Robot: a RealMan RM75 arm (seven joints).
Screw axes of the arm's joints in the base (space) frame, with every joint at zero. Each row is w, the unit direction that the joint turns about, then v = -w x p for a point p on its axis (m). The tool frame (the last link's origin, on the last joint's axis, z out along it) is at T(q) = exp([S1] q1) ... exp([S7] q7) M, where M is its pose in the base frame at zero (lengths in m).
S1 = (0, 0, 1, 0, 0, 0)
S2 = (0, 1, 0, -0.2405, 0, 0)
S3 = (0, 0, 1, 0, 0, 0)
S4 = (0, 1, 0, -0.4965, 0, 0)
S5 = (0, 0, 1, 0, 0, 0)
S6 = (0, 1, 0, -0.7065, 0, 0)
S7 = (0, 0, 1, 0, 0, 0)
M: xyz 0 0 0.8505 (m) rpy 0 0 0 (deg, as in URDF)
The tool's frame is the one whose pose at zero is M.
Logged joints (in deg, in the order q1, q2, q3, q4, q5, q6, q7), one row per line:
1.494, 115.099, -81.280, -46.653, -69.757, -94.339, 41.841
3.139, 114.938, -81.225, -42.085, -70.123, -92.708, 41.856
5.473, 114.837, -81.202, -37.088, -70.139, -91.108, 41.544
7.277, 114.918, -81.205, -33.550, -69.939, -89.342, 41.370
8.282, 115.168, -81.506, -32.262, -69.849, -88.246, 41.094
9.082, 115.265, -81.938, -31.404, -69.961, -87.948, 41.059
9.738, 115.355, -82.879, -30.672, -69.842, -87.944, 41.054
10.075, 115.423, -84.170, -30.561, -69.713, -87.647, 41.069
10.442, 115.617, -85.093, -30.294, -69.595, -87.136, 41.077
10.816, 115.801, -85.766, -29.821, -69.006, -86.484, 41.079
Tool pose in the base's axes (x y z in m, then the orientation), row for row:
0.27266, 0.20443, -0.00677, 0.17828, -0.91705, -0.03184, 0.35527
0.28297, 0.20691, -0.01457, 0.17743, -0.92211, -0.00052, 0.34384
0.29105, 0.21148, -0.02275, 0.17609, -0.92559, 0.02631, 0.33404
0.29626, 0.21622, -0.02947, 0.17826, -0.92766, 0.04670, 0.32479
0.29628, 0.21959, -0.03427, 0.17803, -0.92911, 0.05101, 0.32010
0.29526, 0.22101, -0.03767, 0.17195, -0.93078, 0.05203, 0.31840
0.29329, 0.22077, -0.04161, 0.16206, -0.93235, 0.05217, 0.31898
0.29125, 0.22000, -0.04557, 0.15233, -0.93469, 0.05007, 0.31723
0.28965, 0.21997, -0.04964, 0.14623, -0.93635, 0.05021, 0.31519
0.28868, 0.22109, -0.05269, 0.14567, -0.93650, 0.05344, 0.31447
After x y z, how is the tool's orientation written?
As a quaternion, w x y z.
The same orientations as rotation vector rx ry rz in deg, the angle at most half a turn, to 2 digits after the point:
-148.61, -5.16, 57.57
-149.50, -0.08, 55.75
-150.18, 4.27, 54.20
-150.34, 7.57, 52.64
-150.59, 8.27, 51.88
-151.36, 8.46, 51.78
-152.45, 8.53, 52.16
-153.66, 8.23, 52.15
-154.46, 8.28, 51.99
-154.53, 8.82, 51.89

